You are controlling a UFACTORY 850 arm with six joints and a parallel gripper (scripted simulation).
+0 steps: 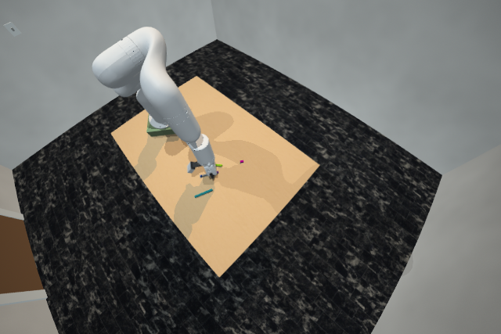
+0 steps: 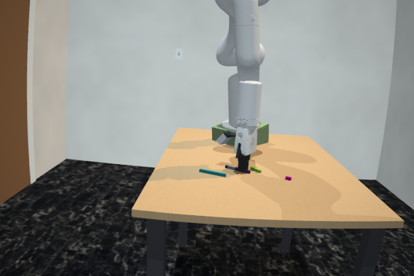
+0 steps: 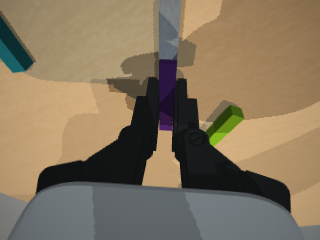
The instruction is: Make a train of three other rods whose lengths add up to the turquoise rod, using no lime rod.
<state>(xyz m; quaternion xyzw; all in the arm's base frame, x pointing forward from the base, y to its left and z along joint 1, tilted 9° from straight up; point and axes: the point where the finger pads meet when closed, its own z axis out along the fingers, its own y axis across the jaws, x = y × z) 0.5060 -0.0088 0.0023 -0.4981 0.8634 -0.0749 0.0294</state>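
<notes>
Now: the purple rod 2 cm below my hand. The rest, counted from my hand: grey rod: 4 cm to the right, 2 cm below, 2 cm behind; lime rod: 5 cm to the left, 2 cm below, 2 cm behind; blue rod: 6 cm to the right, 4 cm behind, 2 cm below.
</notes>
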